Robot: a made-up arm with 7 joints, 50 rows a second.
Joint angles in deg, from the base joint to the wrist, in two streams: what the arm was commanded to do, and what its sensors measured. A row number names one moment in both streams.
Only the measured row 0 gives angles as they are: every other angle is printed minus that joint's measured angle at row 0.
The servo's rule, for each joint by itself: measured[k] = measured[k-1] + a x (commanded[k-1-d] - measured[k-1]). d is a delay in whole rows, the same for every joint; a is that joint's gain. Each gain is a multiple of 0.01, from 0.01 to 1. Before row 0 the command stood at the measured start. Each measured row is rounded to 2 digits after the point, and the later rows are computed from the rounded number. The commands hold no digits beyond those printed.
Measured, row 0: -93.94, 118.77, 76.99, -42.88, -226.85, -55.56, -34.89
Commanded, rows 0 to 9: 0.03, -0.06, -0.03, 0.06, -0.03, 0.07, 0.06; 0.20, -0.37, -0.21, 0.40, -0.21, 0.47, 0.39; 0.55, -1.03, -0.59, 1.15, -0.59, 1.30, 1.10; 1.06, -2.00, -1.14, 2.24, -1.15, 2.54, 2.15; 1.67, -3.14, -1.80, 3.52, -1.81, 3.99, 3.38; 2.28, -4.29, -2.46, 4.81, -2.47, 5.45, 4.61; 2.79, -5.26, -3.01, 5.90, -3.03, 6.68, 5.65; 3.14, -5.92, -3.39, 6.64, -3.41, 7.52, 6.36; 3.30, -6.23, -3.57, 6.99, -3.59, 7.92, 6.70; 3.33, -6.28, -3.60, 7.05, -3.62, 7.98, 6.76
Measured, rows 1 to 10: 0.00, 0.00, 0.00, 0.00, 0.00, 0.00, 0.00; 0.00, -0.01, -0.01, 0.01, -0.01, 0.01, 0.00; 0.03, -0.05, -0.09, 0.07, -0.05, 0.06, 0.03; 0.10, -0.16, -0.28, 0.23, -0.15, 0.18, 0.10; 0.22, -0.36, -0.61, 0.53, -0.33, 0.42, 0.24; 0.41, -0.67, -1.06, 0.98, -0.60, 0.78, 0.46; 0.65, -1.07, -1.59, 1.55, -0.94, 1.25, 0.75; 0.93, -1.53, -2.13, 2.20, -1.32, 1.79, 1.09; 1.22, -2.01, -2.61, 2.87, -1.70, 2.36, 1.46; 1.49, -2.47, -2.97, 3.49, -2.04, 2.92, 1.83
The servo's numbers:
d 1
a 0.13 0.11 0.38 0.15 0.18 0.10 0.07

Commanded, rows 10 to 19: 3.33, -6.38, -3.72, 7.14, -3.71, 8.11, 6.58; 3.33, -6.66, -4.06, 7.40, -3.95, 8.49, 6.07; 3.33, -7.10, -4.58, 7.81, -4.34, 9.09, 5.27; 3.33, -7.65, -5.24, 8.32, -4.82, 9.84, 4.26; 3.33, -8.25, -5.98, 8.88, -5.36, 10.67, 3.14; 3.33, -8.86, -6.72, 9.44, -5.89, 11.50, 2.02; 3.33, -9.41, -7.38, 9.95, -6.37, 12.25, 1.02; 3.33, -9.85, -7.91, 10.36, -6.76, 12.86, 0.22; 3.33, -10.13, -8.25, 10.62, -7.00, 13.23, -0.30; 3.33, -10.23, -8.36, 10.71, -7.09, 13.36, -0.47
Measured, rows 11 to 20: 1.73, -2.89, -3.21, 4.02, -2.32, 3.43, 2.18; 1.94, -3.27, -3.40, 4.49, -2.57, 3.90, 2.49; 2.12, -3.64, -3.65, 4.93, -2.82, 4.36, 2.74; 2.28, -4.02, -4.00, 5.36, -3.09, 4.83, 2.92; 2.42, -4.42, -4.47, 5.80, -3.40, 5.33, 3.01; 2.54, -4.84, -5.04, 6.26, -3.75, 5.86, 3.02; 2.64, -5.28, -5.68, 6.74, -4.14, 6.42, 2.95; 2.73, -5.73, -6.33, 7.22, -4.54, 7.00, 2.81; 2.81, -6.18, -6.93, 7.69, -4.94, 7.59, 2.63; 2.88, -6.61, -7.43, 8.13, -5.31, 8.15, 2.42
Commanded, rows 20 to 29: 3.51, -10.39, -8.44, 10.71, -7.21, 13.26, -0.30; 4.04, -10.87, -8.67, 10.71, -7.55, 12.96, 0.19; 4.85, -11.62, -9.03, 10.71, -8.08, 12.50, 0.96; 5.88, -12.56, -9.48, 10.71, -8.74, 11.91, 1.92; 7.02, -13.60, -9.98, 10.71, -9.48, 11.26, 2.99; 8.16, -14.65, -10.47, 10.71, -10.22, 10.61, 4.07; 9.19, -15.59, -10.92, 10.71, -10.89, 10.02, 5.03; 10.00, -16.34, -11.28, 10.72, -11.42, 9.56, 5.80; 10.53, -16.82, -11.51, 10.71, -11.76, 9.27, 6.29; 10.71, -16.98, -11.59, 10.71, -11.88, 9.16, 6.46
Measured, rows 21 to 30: 2.94, -7.01, -7.78, 8.52, -5.63, 8.67, 2.22; 3.01, -7.38, -8.03, 8.85, -5.91, 9.13, 2.04; 3.14, -7.76, -8.27, 9.13, -6.21, 9.51, 1.91; 3.36, -8.18, -8.56, 9.37, -6.55, 9.81, 1.84; 3.69, -8.66, -8.91, 9.57, -6.94, 10.02, 1.85; 4.12, -9.20, -9.32, 9.74, -7.40, 10.14, 1.93; 4.65, -9.80, -9.76, 9.89, -7.91, 10.19, 2.08; 5.24, -10.44, -10.20, 10.01, -8.45, 10.17, 2.29; 5.86, -11.09, -10.61, 10.12, -8.98, 10.11, 2.54; 6.47, -11.72, -10.95, 10.21, -9.48, 10.03, 2.80
